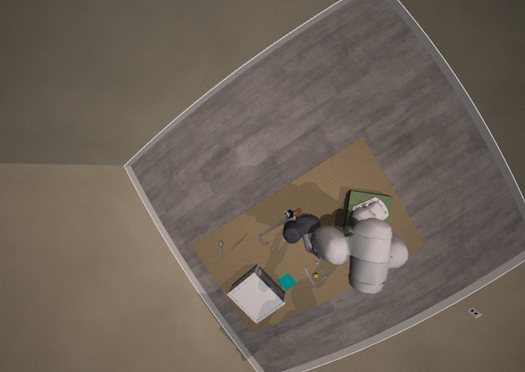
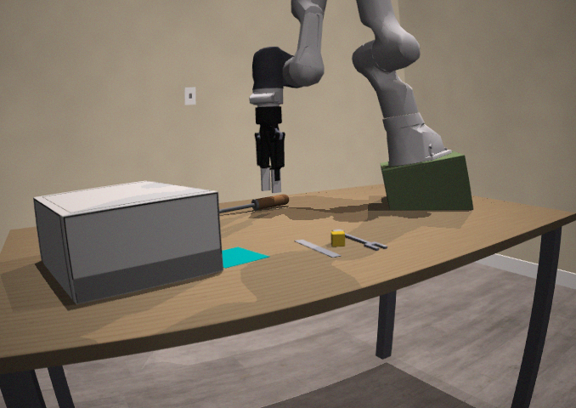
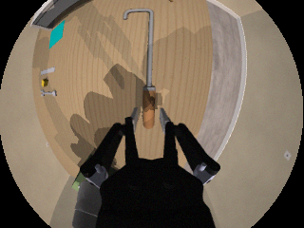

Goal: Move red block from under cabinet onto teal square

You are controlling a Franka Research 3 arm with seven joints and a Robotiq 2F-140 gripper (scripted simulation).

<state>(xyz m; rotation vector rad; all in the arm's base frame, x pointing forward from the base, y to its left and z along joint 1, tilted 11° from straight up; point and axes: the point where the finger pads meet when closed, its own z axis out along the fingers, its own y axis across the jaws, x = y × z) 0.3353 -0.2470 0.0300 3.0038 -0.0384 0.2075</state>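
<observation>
Now: hand 130 mm short of the hooked tool, 30 mm to the right of it and 70 mm above it. Round my hand: thin wooden stick 440 mm ahead, 60 mm to the right, 70 mm below; yellow cube 130 mm ahead, 450 mm to the left, 70 mm below; forked tool 80 mm ahead, 450 mm to the left, 80 mm below.
</observation>
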